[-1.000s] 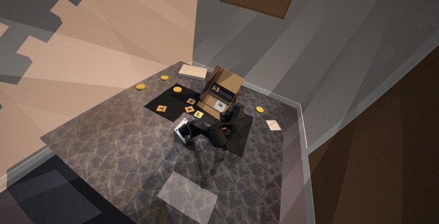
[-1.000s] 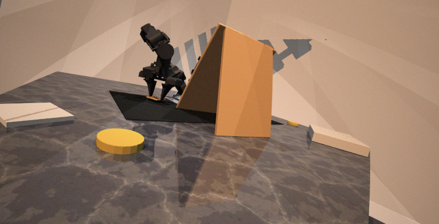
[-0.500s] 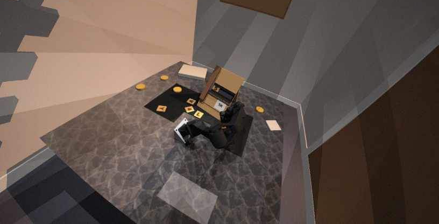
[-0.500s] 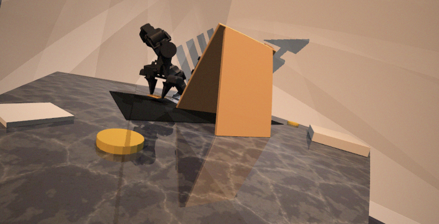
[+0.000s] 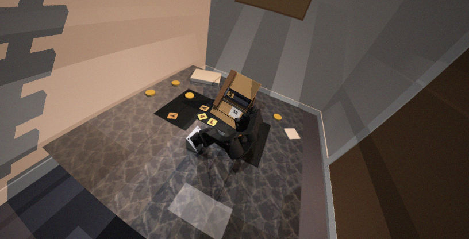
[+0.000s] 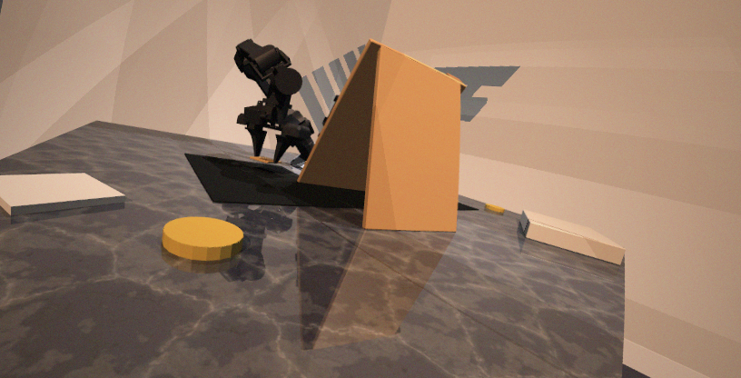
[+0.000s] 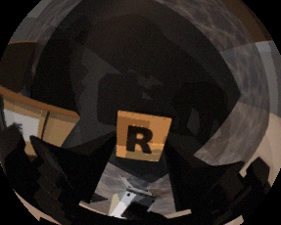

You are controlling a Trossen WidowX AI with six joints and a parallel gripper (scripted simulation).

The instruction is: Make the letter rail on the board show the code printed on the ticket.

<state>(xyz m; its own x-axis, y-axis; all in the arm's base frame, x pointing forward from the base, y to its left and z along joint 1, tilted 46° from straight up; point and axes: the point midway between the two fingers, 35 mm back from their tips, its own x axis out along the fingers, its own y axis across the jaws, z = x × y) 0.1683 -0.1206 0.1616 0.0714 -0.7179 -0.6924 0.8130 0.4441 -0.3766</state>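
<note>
My gripper tip is now 140 mm short of the white ticket, 110 mm to the right of it and 60 mm below it. Also, from my gripper tip: black mat (30 mm ahead, 210 mm to the left, 30 mm below); pale flat box (500 mm ahead, 610 mm to the left, 10 mm below); pale card (300 mm ahead, 330 mm to the right, 20 mm below).
</note>
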